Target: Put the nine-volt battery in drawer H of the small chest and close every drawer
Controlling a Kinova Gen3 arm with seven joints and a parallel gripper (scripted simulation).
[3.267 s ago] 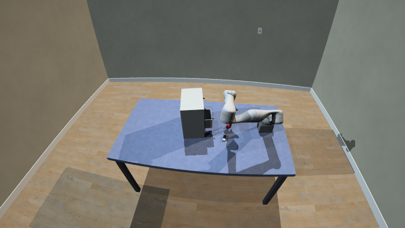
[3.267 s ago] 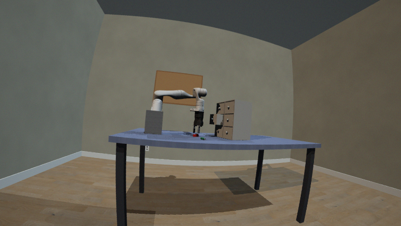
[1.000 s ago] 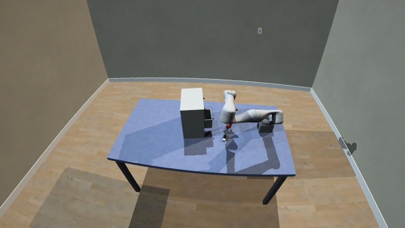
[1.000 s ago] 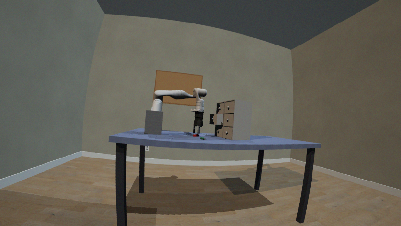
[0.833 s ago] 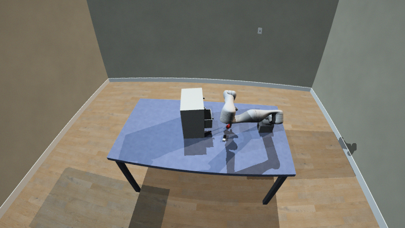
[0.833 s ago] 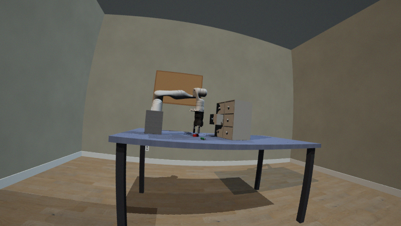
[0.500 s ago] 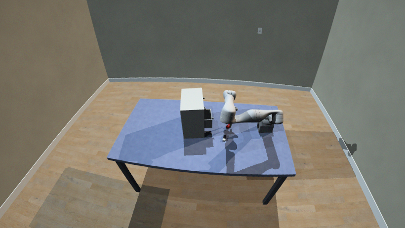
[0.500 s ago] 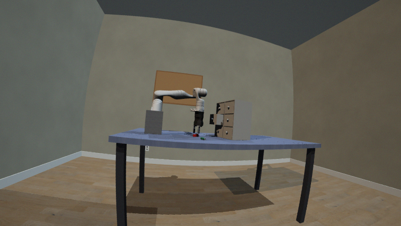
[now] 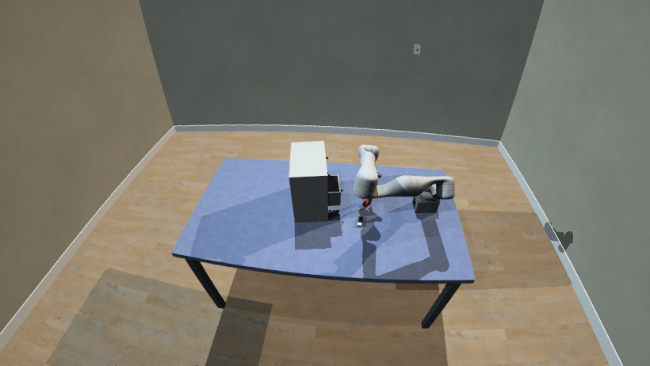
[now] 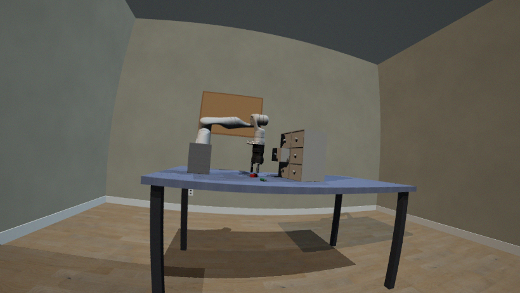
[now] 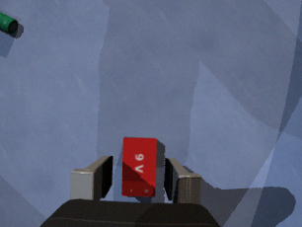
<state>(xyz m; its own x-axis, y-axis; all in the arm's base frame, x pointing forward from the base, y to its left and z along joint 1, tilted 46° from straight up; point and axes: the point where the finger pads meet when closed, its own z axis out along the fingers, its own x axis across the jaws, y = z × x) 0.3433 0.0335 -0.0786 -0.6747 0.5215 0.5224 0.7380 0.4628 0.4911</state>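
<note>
My gripper is now 10 mm short of the nine-volt battery, 10 mm to the right of it and 40 mm above it.
</note>
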